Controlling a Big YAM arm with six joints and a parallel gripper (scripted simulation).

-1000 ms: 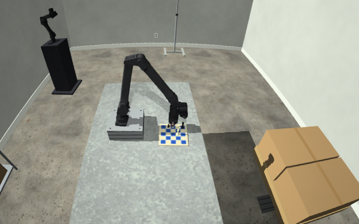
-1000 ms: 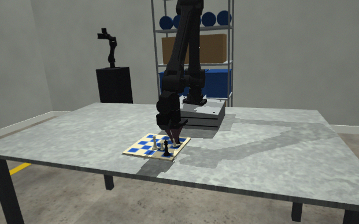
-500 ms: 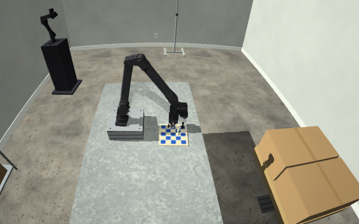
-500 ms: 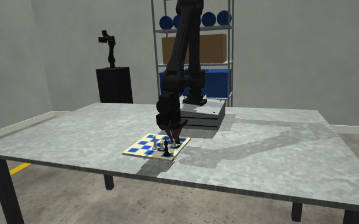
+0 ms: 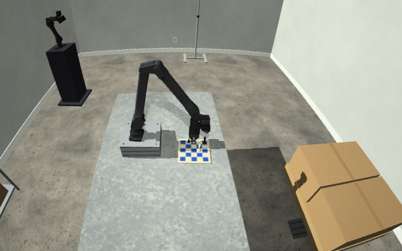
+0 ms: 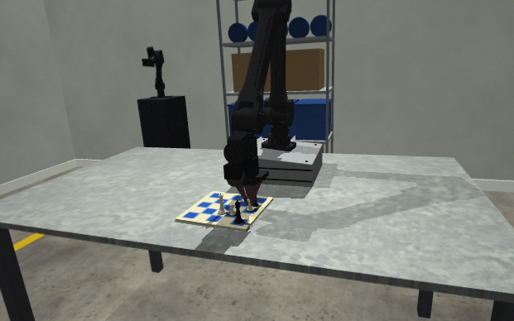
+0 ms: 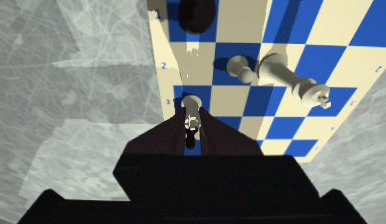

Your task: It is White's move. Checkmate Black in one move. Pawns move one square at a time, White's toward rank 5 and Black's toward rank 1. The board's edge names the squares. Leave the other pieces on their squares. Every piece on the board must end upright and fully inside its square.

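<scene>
My hand is 1 cm above the white crowned piece. The rest, counted from my hand: white pawn 4 cm to the right, 4 cm ahead, 1 cm below; then tall black piece 8 cm ahead, 1 cm above; then black pawn 3 cm behind, 1 cm below.
</scene>
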